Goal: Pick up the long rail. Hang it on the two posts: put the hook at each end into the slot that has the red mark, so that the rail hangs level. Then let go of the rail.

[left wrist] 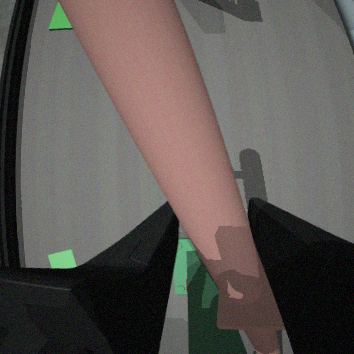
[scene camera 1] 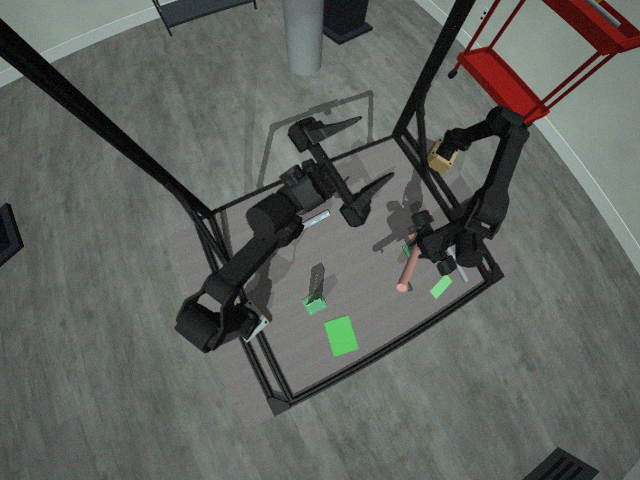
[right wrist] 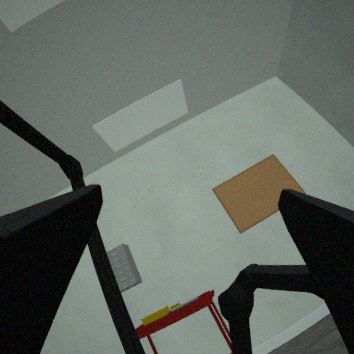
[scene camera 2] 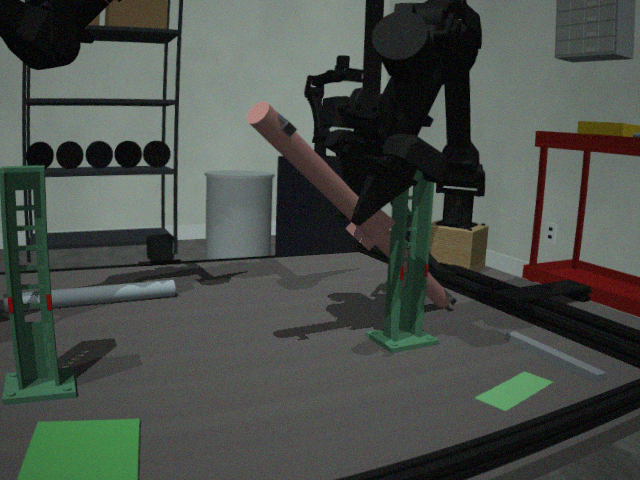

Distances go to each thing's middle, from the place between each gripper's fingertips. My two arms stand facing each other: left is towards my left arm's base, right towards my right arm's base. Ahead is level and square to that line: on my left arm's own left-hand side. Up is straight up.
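Short grey bar (scene camera 2: 576,366): from my right hand, 380 mm ahead, 300 mm to the left, 530 mm below.
Short grey bar, from my left hand: 18 cm ahead, 18 cm to the left, 15 cm below.
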